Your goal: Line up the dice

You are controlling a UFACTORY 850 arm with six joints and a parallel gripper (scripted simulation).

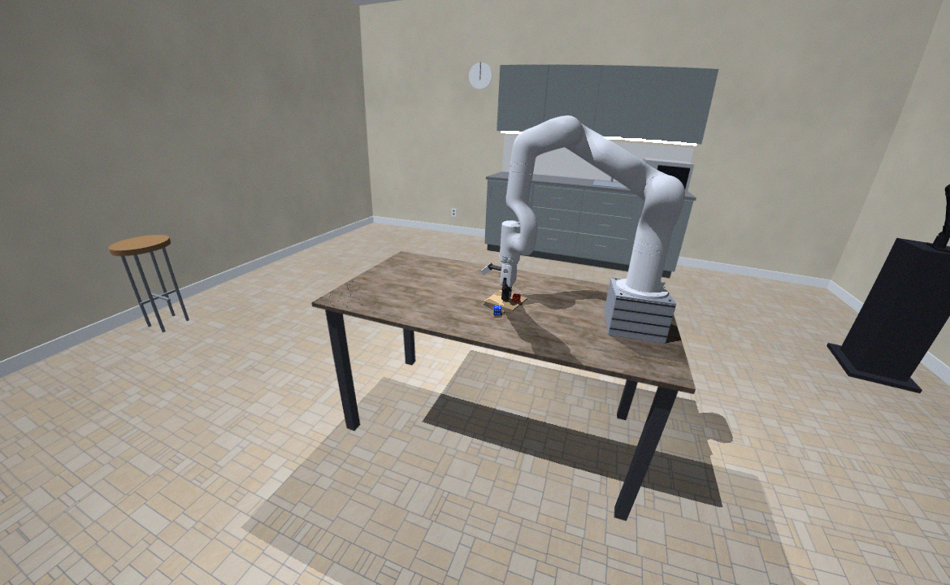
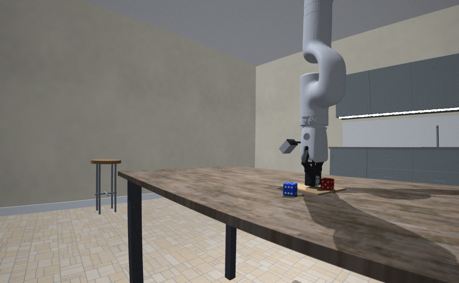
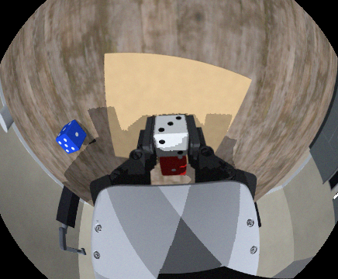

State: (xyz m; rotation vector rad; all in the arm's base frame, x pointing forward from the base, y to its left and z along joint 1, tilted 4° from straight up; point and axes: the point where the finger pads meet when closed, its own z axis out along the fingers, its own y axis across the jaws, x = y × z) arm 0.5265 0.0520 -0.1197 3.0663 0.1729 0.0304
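The white die is 10 mm below my hand. The rest, counted from my hand: red die (40 mm behind, 10 mm to the right, 10 mm below); tan mat (30 mm below); blue die (130 mm to the left, 20 mm below, 10 mm behind).
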